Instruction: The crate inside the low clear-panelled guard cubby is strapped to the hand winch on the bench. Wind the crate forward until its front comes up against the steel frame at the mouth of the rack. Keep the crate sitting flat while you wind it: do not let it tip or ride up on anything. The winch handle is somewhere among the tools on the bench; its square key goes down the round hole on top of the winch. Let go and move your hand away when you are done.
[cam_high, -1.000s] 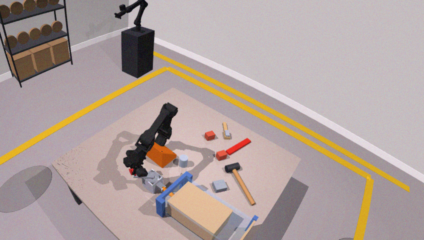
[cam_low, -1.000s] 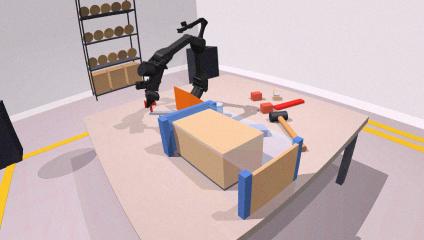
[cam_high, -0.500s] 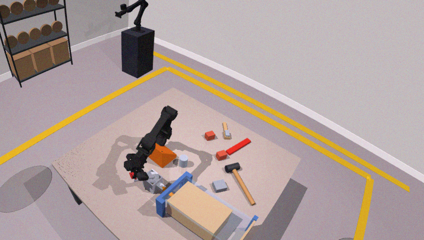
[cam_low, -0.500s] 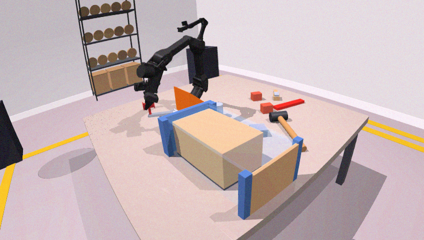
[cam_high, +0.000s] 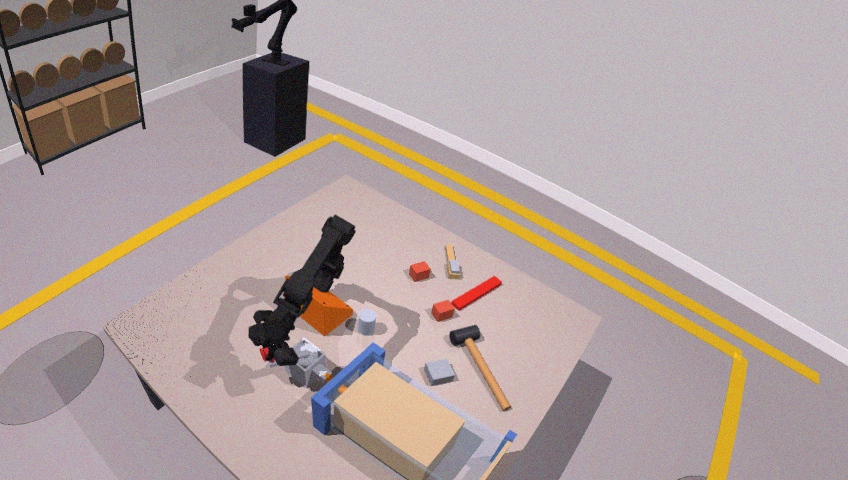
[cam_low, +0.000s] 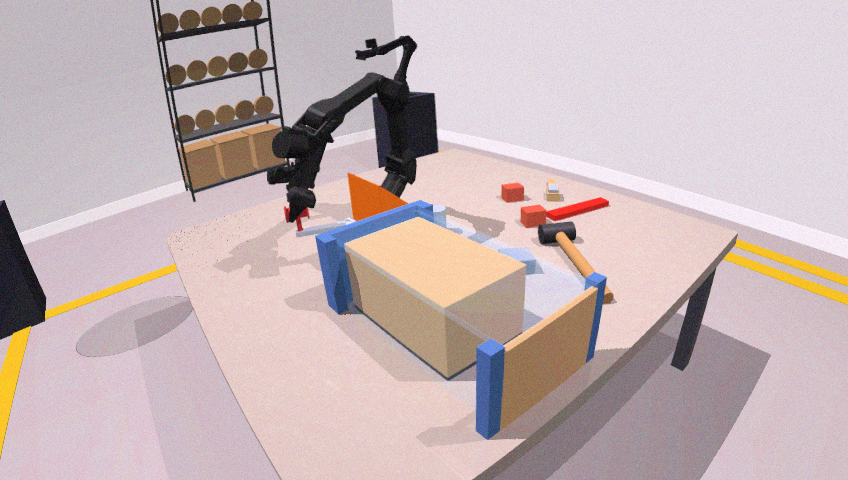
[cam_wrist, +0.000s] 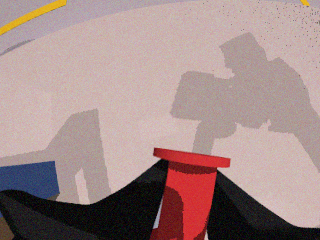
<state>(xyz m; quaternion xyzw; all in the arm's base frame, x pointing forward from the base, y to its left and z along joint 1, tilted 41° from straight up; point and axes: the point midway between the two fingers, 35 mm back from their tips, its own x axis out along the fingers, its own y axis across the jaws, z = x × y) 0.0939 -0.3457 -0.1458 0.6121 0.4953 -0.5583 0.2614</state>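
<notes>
The winch handle is 5 cm to the left of my gripper tip, 3 cm below it and 3 cm ahead of it. From my gripper tip the other things lie so: red knob 2 cm to the left, 1 cm ahead; grey hand winch 10 cm to the left, 10 cm below, 4 cm ahead; blue steel frame 22 cm ahead, 9 cm to the left, 3 cm below.
</notes>
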